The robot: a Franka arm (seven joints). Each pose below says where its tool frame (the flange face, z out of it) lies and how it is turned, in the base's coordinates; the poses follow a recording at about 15 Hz.
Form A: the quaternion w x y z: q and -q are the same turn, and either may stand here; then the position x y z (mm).
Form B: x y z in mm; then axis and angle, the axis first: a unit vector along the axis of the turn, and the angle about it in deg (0 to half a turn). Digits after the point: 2 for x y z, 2 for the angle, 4 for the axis.
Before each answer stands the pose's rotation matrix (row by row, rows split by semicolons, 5 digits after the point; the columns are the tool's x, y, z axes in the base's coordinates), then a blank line. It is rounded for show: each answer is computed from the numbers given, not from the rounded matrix.
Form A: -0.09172 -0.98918 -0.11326 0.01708 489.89 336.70 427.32
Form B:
0.97376 0.22720 -0.01301; 0.22093 -0.95752 -0.18532; -0.05457 0.17758 -0.98259

489.89 336.70 427.32 0.9934 0.1137 -0.0172 169.47
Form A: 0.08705 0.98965 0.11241 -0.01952 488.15 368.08 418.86
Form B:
0.97397 0.22589 -0.01907; 0.21909 -0.95957 -0.17669; -0.05821 0.16791 -0.98408

488.15 368.08 418.86 0.9934 0.1128 -0.0196 170.01
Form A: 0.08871 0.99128 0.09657 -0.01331 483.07 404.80 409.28
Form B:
0.98099 0.19382 -0.00925; 0.18909 -0.96561 -0.17844; -0.04352 0.17330 -0.98391

483.07 404.80 409.28 0.9952 0.0970 -0.0134 169.82
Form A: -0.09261 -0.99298 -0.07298 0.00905 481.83 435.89 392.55
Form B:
0.98918 0.14661 -0.00446; 0.14326 -0.97219 -0.18524; -0.03149 0.18260 -0.98268

481.83 435.89 392.55 0.9973 0.0733 -0.0091 169.37
